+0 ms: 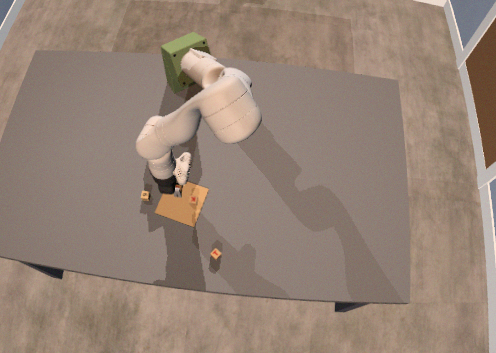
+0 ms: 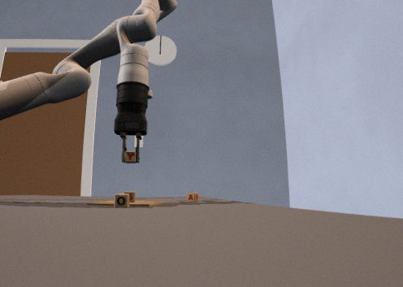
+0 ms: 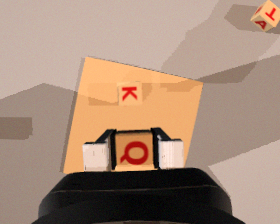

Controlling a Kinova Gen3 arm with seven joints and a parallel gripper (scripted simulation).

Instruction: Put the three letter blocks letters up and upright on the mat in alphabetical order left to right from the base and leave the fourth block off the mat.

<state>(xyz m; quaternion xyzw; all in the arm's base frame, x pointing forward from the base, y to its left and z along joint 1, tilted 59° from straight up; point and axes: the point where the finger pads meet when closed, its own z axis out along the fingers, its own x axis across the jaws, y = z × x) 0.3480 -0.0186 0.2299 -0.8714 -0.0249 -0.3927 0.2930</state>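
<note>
Right now the orange mat is 12 cm below my hand.
</note>
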